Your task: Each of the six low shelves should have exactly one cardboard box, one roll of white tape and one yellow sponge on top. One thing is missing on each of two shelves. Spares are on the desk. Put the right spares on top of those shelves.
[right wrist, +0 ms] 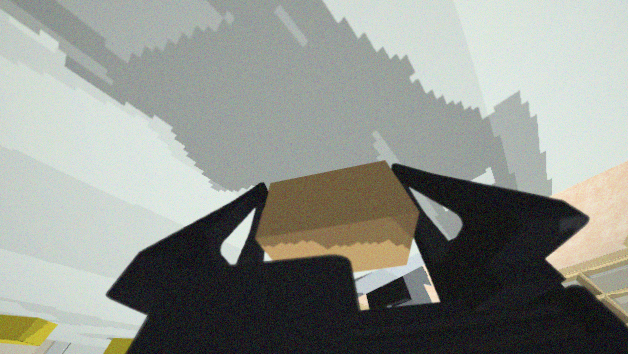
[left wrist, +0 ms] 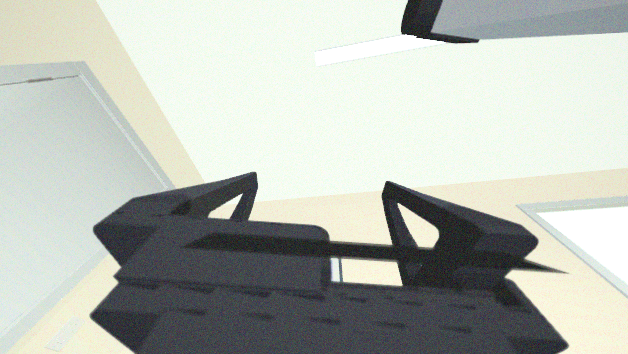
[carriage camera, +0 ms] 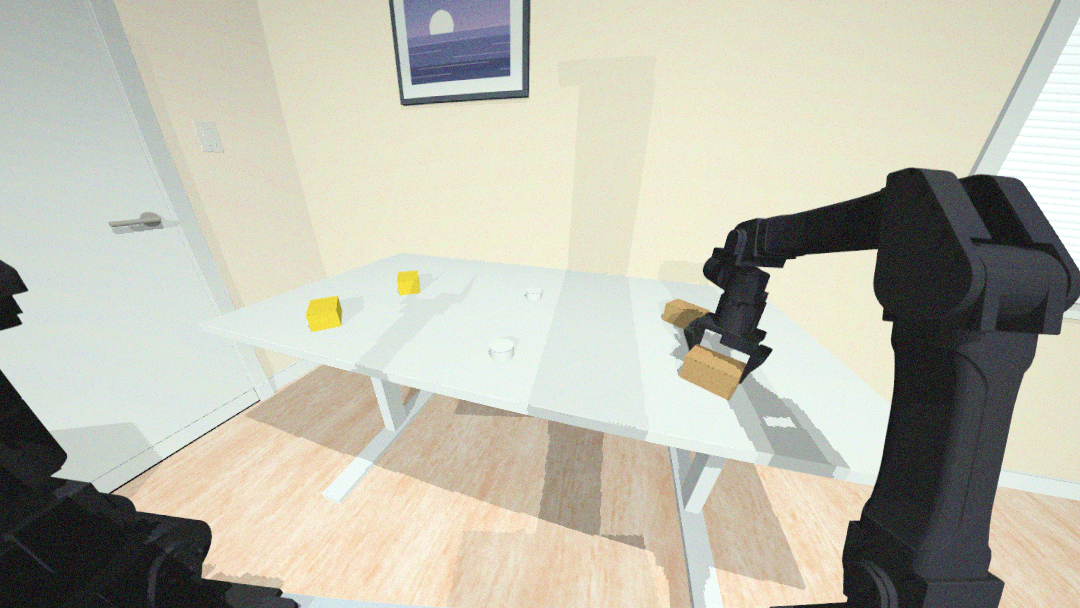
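Note:
My right gripper (carriage camera: 717,359) (right wrist: 327,180) is shut on a brown cardboard box (carriage camera: 710,373) (right wrist: 335,215) near the front right of the white desk (carriage camera: 438,339); the fingers are against its two sides. In the carriage camera a second cardboard box (carriage camera: 680,312) lies behind it, partly hidden by the gripper. Two white tape rolls (carriage camera: 501,349) (carriage camera: 533,294) are mid-desk. Two yellow sponges (carriage camera: 324,314) (carriage camera: 408,283) are at the left. My left gripper (left wrist: 320,183) is open and empty, facing the ceiling and walls. The low shelves do not show in the carriage camera.
In the carriage camera a white door (carriage camera: 68,317) stands at the left and a framed picture (carriage camera: 461,45) hangs behind the desk. Desk legs (carriage camera: 389,404) stand on the wooden floor (carriage camera: 423,483). A light wooden frame (right wrist: 600,258) shows at the right wrist view's right edge.

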